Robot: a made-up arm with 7 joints.
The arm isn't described. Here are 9 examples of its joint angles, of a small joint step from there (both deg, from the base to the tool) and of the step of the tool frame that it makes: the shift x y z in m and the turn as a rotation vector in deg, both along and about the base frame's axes.
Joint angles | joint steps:
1: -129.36 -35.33 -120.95 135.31 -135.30 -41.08 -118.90 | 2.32 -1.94 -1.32 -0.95 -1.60 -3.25 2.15
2: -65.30 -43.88 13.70 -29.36 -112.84 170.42 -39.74 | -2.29 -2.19 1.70 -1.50 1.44 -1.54 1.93
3: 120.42 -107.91 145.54 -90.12 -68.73 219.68 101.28 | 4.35 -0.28 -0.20 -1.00 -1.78 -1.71 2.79
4: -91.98 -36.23 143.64 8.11 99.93 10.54 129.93 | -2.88 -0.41 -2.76 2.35 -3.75 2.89 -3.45
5: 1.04 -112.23 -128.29 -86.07 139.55 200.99 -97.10 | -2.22 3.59 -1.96 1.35 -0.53 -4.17 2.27
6: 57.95 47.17 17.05 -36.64 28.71 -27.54 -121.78 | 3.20 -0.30 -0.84 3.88 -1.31 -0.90 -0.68
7: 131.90 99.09 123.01 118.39 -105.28 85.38 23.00 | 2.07 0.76 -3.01 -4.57 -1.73 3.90 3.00
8: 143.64 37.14 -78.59 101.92 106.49 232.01 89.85 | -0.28 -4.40 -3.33 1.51 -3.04 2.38 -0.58
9: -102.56 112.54 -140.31 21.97 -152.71 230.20 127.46 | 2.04 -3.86 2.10 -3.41 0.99 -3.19 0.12
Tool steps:
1: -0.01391 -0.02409 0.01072 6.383 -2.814 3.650
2: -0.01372 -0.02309 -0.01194 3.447 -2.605 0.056
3: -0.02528 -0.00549 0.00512 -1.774 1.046 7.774
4: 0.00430 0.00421 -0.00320 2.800 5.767 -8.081
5: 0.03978 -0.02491 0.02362 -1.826 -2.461 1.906
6: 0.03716 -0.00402 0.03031 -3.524 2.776 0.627
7: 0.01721 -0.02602 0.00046 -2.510 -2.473 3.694
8: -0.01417 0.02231 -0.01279 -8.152 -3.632 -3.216
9: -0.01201 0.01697 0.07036 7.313 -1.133 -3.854
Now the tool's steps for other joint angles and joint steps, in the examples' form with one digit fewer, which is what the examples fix.
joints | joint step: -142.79 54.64 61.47 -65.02 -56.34 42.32 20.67 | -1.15 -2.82 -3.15 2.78 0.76 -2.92 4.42
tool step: 0.0367 -0.0068 0.0353 3.97 -0.12 -1.45
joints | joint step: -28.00 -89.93 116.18 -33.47 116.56 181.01 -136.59 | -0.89 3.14 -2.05 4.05 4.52 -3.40 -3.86
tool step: 0.0034 0.0045 0.0559 -6.18 -9.67 1.59
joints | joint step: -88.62 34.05 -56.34 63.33 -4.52 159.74 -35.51 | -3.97 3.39 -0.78 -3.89 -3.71 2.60 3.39
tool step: 0.0342 0.0736 -0.0110 -3.37 6.55 -7.39
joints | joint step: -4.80 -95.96 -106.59 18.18 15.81 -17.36 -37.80 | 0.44 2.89 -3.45 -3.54 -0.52 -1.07 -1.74
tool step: 0.0140 0.0320 0.0480 -2.73 -0.03 2.90
